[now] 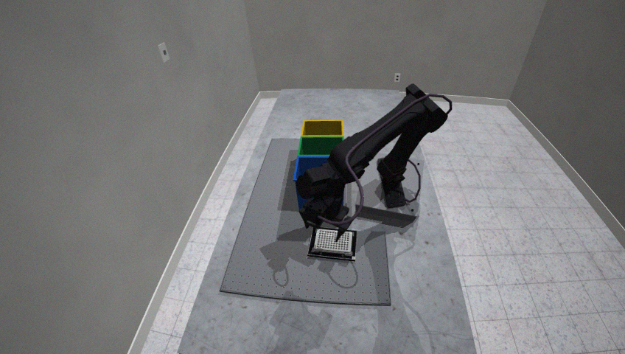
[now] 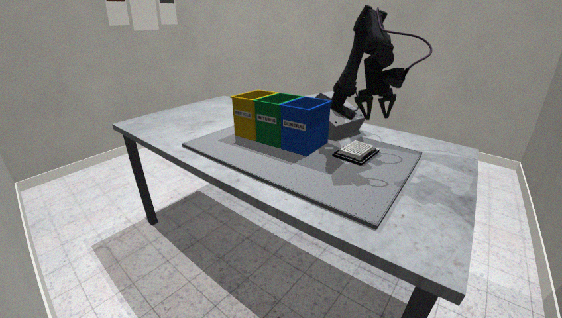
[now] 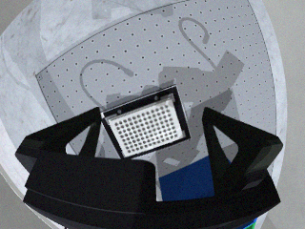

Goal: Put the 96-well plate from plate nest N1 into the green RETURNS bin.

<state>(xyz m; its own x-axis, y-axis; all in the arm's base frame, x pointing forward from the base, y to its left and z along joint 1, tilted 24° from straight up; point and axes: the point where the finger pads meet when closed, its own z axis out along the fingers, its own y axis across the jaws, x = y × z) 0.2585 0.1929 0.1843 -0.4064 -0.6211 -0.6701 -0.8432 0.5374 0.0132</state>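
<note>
The white 96-well plate is 150 mm below my hand, 60 mm to the right of it and 40 mm behind it. The rest, counted from my hand: black plate nest N1: 160 mm below, 60 mm to the right, 40 mm behind; then blue bin: 270 mm to the right, 80 mm below; then green bin: 400 mm to the right, 80 mm below, 20 mm behind.
</note>
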